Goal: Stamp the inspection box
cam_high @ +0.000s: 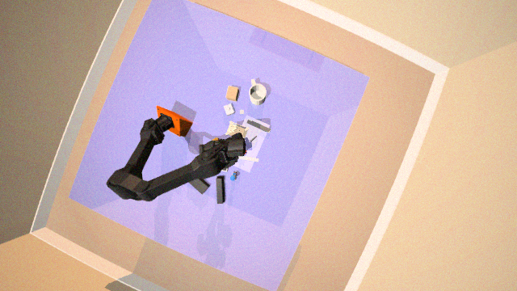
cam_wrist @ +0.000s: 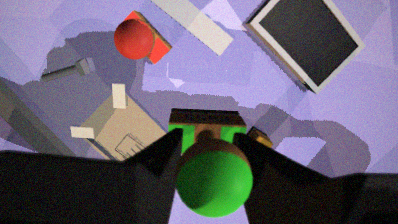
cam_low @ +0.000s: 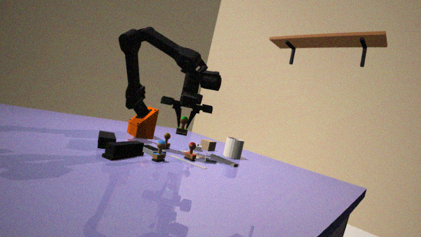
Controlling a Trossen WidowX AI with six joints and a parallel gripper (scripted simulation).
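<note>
Right now my gripper tip is 100 mm above the card and 90 mm to the right of it. Round my gripper tip: green stamp right at my gripper tip; then orange-knobbed stamp 80 mm below, 80 mm behind; then red-knobbed stamp 80 mm below, 70 mm ahead.
</note>
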